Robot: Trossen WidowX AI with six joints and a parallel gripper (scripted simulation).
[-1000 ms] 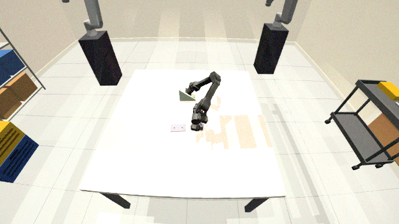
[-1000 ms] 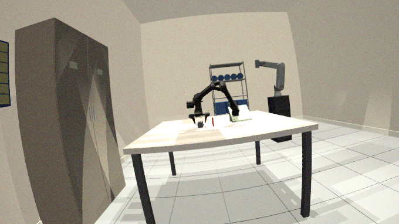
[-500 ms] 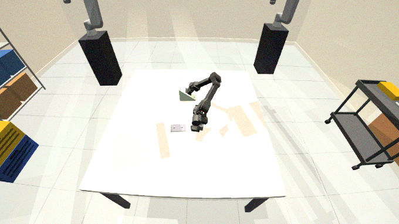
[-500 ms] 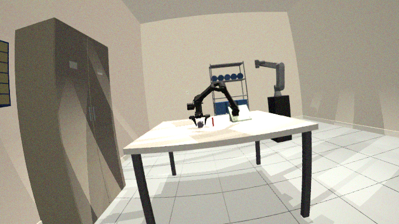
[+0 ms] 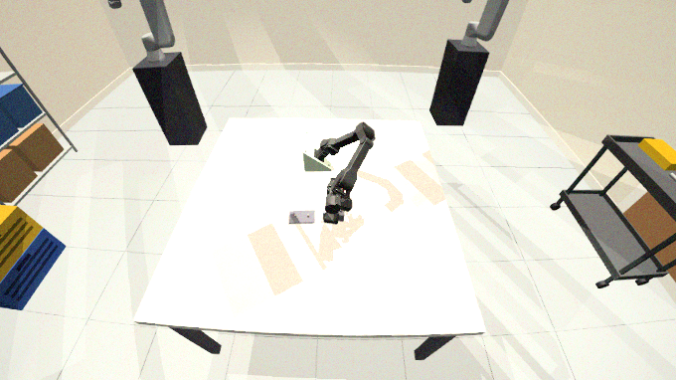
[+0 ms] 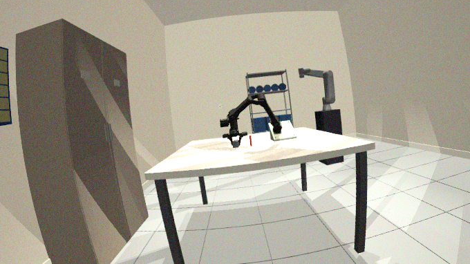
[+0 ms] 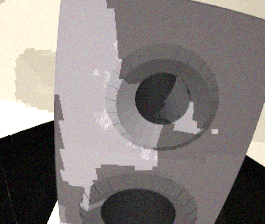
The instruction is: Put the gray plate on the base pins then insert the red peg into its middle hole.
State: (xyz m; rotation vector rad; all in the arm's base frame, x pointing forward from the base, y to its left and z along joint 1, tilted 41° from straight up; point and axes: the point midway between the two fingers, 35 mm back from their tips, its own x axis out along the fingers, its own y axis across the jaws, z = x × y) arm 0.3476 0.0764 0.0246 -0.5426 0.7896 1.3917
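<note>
My gripper tip is now 15 cm to the left of the dark base. Also, from my gripper tip: red peg (11 cm behind, 4 cm to the left, 3 cm above); then gray plate (3 cm above).
</note>
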